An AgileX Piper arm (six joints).
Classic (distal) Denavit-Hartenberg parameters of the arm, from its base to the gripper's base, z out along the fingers. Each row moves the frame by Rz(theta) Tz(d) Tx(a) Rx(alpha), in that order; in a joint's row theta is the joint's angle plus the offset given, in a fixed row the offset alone. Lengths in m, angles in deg.
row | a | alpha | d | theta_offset
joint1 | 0 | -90 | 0.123 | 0
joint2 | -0.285 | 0 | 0 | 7.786
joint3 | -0.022 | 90 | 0 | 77.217
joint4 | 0 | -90 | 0.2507 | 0
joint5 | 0 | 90 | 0 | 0
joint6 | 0 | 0 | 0.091 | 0
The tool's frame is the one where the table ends.
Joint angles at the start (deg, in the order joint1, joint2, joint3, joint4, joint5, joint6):
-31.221 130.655 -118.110 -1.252 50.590 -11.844
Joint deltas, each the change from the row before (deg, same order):
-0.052 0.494 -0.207 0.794 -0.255 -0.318
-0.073 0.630 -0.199 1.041 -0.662 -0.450
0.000 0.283 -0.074 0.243 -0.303 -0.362
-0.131 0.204 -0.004 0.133 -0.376 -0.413
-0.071 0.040 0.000 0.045 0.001 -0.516
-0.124 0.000 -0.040 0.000 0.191 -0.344
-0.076 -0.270 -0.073 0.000 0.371 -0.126
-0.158 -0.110 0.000 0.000 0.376 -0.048
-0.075 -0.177 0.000 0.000 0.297 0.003
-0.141 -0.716 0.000 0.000 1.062 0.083
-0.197 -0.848 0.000 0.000 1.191 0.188
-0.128 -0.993 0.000 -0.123 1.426 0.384
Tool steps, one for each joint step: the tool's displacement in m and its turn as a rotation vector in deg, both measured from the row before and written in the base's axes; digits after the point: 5 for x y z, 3 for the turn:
0.00156 -0.00035 -0.00315 0.548 -0.291 0.116
0.00224 -0.00065 -0.00407 0.557 -0.610 0.162
0.00099 -0.00026 -0.00191 -0.010 -0.108 0.268
0.00018 -0.00132 -0.00150 -0.171 -0.108 0.193
-0.00025 -0.00053 -0.00036 -0.179 0.150 0.358
-0.00075 -0.00085 0.00005 -0.079 0.221 0.170
-0.00105 -0.00015 0.00251 -0.042 0.057 0.037
-0.00133 -0.00085 0.00068 0.119 0.238 -0.111
-0.00094 -0.00020 0.00135 0.065 0.101 -0.072
-0.00291 0.00035 0.00555 0.223 0.270 -0.193
-0.00358 0.00020 0.00659 0.269 0.239 -0.337
-0.00393 0.00099 0.00765 0.299 0.329 -0.422

